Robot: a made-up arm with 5 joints. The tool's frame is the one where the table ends. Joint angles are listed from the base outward.
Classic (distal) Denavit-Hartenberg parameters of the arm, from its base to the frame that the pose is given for. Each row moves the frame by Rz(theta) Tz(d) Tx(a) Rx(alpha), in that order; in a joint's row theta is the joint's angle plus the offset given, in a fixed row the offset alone. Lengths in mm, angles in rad.
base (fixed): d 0, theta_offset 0, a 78, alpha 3.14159
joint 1: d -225, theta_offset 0, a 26, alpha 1.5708
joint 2: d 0, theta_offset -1.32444, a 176.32, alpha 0
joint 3: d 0, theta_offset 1.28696, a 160.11, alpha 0
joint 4: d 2, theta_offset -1.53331, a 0, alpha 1.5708
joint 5: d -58, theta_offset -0.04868, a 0, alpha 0
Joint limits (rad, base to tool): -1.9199..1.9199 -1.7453..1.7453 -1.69..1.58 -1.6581..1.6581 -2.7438..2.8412
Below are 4 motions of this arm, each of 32 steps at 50 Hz.
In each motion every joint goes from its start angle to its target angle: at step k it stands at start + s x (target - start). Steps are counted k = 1, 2, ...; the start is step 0. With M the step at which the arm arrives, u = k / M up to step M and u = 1 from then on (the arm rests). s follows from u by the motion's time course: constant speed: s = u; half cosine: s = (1 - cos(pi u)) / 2; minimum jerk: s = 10 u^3 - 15 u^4 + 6 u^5.
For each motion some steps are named. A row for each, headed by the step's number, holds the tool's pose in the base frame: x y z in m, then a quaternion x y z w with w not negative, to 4 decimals.
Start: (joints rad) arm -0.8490 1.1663 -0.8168 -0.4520 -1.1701
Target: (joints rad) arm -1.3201 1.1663 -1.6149 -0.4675 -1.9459
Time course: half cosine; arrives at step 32
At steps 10, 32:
10: 0.3162 0.3392 0.2475 0.7372 -0.3103 -0.1302 0.5859
32: 0.1696 0.3657 0.3736 0.9434 0.0818 -0.1064 0.3034

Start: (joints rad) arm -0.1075 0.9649 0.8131 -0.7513 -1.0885
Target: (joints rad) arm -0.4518 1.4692 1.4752 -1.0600 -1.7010
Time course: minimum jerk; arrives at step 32
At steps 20, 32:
20: 0.1352 0.0235 0.0817 -0.0320 0.0219 -0.5741 0.8179
32: 0.1013 0.0135 0.1072 -0.1392 0.0707 -0.5969 0.7869

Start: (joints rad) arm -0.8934 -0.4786 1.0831 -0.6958 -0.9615
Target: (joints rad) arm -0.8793 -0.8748 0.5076 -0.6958 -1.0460
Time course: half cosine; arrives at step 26
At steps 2, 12, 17, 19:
2: 0.1883 0.1402 0.3184 0.6057 -0.4310 -0.0395 0.6677
12: 0.1808 0.1294 0.3934 0.7120 -0.4908 -0.0402 0.5006
17: 0.1633 0.1069 0.4426 0.7688 -0.5183 -0.0353 0.3729
19: 0.1551 0.0967 0.4579 0.7847 -0.5251 -0.0327 0.3278

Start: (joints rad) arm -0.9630 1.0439 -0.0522 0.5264 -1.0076
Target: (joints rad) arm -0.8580 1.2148 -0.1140 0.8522 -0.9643
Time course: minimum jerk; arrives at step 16
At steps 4, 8, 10, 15, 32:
4: 0.2433 0.2356 0.0811 0.0032 -0.0021 -0.0498 0.9988
8: 0.2450 0.2183 0.0665 -0.0680 0.0463 -0.0618 0.9947
10: 0.2452 0.2083 0.0590 -0.1069 0.0755 -0.0684 0.9890
15: 0.2448 0.1962 0.0506 -0.1525 0.1124 -0.0759 0.9789
32: 0.2448 0.1961 0.0505 -0.1529 0.1127 -0.0760 0.9788

